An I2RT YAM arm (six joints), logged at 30 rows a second.
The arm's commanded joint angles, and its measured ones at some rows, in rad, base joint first. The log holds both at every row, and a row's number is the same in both.
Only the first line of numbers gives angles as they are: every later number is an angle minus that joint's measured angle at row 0.
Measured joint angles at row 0:
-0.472 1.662 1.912 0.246 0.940 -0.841
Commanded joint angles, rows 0 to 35:
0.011 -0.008 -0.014 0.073 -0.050 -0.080
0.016 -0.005 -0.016 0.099 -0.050 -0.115
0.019 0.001 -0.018 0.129 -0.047 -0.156
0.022 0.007 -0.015 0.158 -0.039 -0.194
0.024 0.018 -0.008 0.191 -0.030 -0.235
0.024 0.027 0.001 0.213 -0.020 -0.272
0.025 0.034 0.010 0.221 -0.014 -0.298
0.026 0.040 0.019 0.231 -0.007 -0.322
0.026 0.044 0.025 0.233 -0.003 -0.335
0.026 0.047 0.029 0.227 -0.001 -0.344
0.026 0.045 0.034 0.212 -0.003 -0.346
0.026 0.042 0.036 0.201 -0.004 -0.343
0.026 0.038 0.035 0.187 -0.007 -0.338
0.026 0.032 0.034 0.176 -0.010 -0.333
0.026 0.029 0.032 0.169 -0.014 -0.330
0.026 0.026 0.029 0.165 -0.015 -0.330
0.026 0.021 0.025 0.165 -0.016 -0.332
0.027 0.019 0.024 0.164 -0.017 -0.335
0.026 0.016 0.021 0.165 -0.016 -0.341
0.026 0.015 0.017 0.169 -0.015 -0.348
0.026 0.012 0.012 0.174 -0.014 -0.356
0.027 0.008 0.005 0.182 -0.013 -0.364
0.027 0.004 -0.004 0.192 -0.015 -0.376
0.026 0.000 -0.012 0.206 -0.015 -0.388
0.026 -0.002 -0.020 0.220 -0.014 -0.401
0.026 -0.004 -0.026 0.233 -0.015 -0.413
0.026 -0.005 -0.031 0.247 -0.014 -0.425
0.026 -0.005 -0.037 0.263 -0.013 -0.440
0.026 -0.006 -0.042 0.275 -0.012 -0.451
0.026 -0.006 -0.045 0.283 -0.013 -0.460
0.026 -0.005 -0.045 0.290 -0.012 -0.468
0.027 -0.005 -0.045 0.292 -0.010 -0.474
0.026 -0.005 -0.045 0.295 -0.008 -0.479
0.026 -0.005 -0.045 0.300 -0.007 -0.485
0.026 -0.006 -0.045 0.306 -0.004 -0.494
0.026 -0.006 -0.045 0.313 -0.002 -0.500
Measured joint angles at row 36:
0.025 0.002 -0.046 0.239 -0.017 -0.463
